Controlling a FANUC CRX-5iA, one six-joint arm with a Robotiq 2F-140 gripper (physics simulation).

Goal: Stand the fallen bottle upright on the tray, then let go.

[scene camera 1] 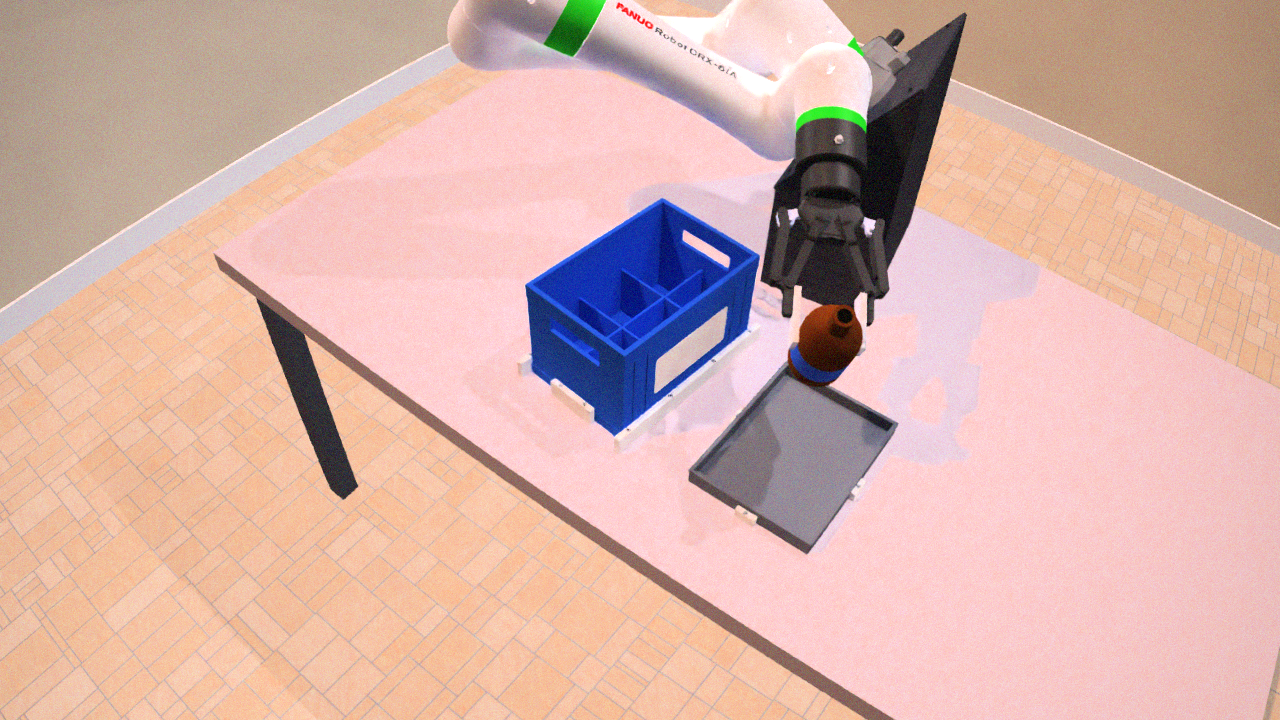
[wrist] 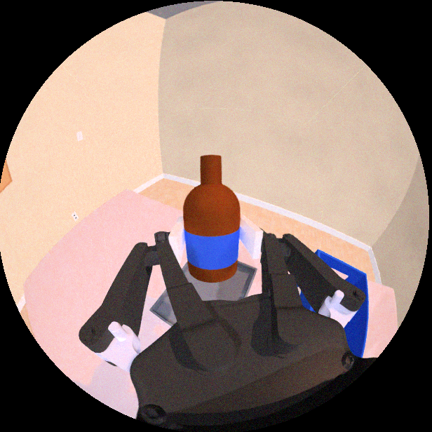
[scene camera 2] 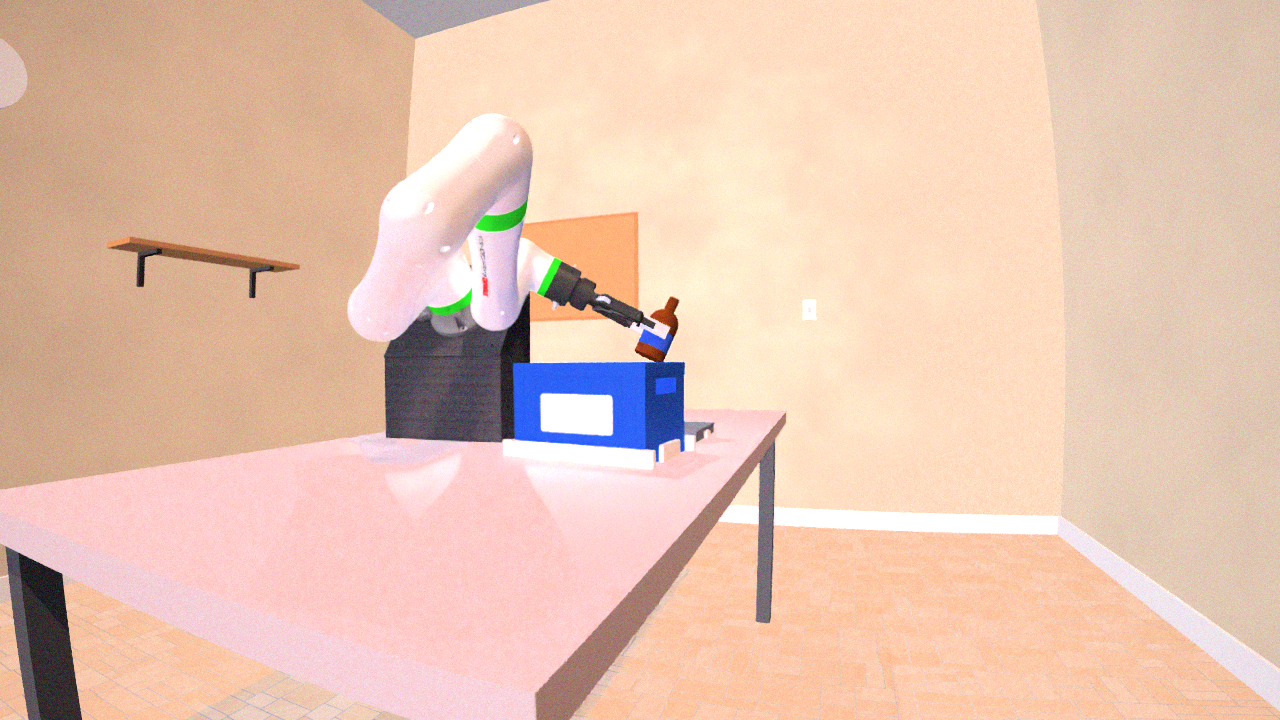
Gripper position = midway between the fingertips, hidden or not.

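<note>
Scene camera 2 gives you the gripper [scene camera 2: 662, 334], and in scene camera 1 there's a brown bottle [scene camera 1: 830, 337]. Then the wrist view has the gripper [wrist: 211, 225] in it too.
</note>
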